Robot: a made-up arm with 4 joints. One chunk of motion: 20 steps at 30 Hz.
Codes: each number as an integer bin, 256 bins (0 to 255) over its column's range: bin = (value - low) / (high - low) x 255, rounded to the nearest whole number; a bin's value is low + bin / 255 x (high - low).
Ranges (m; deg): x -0.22..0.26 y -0.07..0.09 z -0.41..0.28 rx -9..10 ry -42..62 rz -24..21
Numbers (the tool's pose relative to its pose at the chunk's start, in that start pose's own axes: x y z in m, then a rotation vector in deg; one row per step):
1: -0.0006 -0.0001 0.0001 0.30 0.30 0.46
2: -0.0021 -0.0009 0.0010 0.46 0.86 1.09
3: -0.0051 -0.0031 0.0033 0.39 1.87 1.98
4: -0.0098 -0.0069 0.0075 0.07 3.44 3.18
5: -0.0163 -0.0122 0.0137 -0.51 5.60 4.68
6: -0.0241 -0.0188 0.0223 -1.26 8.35 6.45
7: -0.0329 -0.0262 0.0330 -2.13 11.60 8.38
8: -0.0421 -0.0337 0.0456 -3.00 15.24 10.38
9: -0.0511 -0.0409 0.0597 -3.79 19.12 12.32
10: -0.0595 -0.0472 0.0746 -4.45 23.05 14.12
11: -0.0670 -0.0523 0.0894 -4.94 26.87 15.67
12: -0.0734 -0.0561 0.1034 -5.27 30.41 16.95
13: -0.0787 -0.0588 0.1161 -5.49 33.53 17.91
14: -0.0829 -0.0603 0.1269 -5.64 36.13 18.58
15: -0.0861 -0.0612 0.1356 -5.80 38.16 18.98
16: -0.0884 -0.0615 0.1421 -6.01 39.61 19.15
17: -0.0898 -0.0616 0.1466 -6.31 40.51 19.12
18: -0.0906 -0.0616 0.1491 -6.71 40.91 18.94
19: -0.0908 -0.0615 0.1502 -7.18 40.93 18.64
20: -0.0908 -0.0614 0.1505 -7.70 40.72 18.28
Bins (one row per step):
1: 117 111 152 125 104 139
2: 116 110 152 127 105 142
3: 114 107 153 126 108 147
4: 112 101 154 122 111 154
5: 108 92 157 114 117 163
6: 104 82 160 104 123 173
7: 99 70 164 92 131 183
8: 95 58 168 81 140 195
9: 90 46 174 70 150 206
10: 85 36 179 61 159 216
11: 81 28 185 54 169 225
12: 78 22 190 50 178 232
13: 75 18 194 47 185 237
14: 73 15 198 45 192 241
15: 71 14 202 43 197 244
16: 70 14 204 40 200 245
17: 69 13 206 36 202 244
18: 69 13 207 31 203 243
19: 69 14 207 24 203 242
20: 69 14 207 17 203 240

